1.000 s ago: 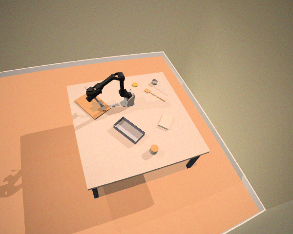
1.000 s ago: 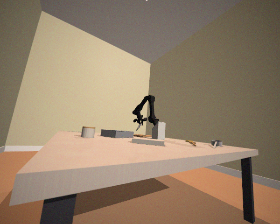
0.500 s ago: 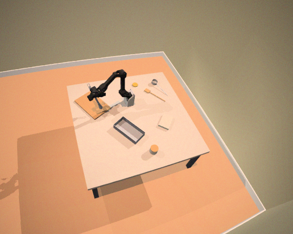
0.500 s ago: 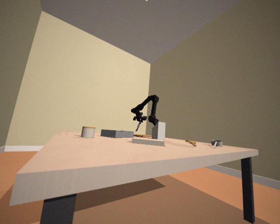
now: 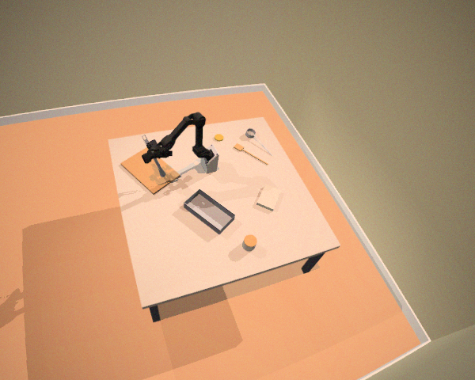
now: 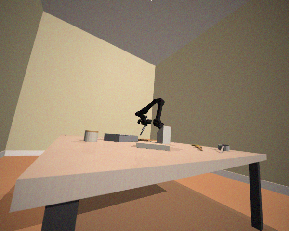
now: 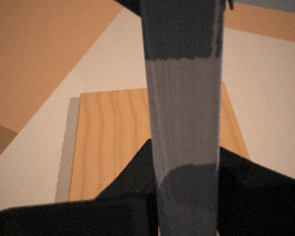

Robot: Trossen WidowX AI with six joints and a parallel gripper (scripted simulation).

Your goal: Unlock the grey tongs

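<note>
Right now my gripper tip is 18 cm above the wooden board and 1 cm past it. Round my gripper tip: pale block 69 cm to the left, 49 cm ahead, 18 cm below; then orange disc 59 cm to the left, 18 cm below, 16 cm behind; then roasting tin 47 cm ahead, 25 cm to the left, 16 cm below.
</note>
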